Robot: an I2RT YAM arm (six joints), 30 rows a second.
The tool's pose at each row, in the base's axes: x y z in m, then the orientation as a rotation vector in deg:
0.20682 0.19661 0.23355 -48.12 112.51 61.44
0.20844 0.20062 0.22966 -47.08 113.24 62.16
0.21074 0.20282 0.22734 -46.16 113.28 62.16
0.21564 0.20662 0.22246 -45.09 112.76 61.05
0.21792 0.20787 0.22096 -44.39 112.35 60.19
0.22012 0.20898 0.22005 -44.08 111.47 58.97
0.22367 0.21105 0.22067 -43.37 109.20 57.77
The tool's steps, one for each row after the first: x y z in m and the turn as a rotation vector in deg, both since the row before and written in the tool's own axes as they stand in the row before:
0.00163 -0.00110 0.00547 -0.04 0.02 1.19
0.00028 -0.00182 0.00348 0.34 -0.46 0.47
0.00073 -0.00421 0.00663 1.11 -0.99 -0.22
-0.00016 -0.00182 0.00238 0.81 -0.70 -0.23
-0.00055 -0.00156 0.00204 0.86 -0.87 -0.82
-0.00262 -0.00154 0.00283 0.82 -2.17 -1.30

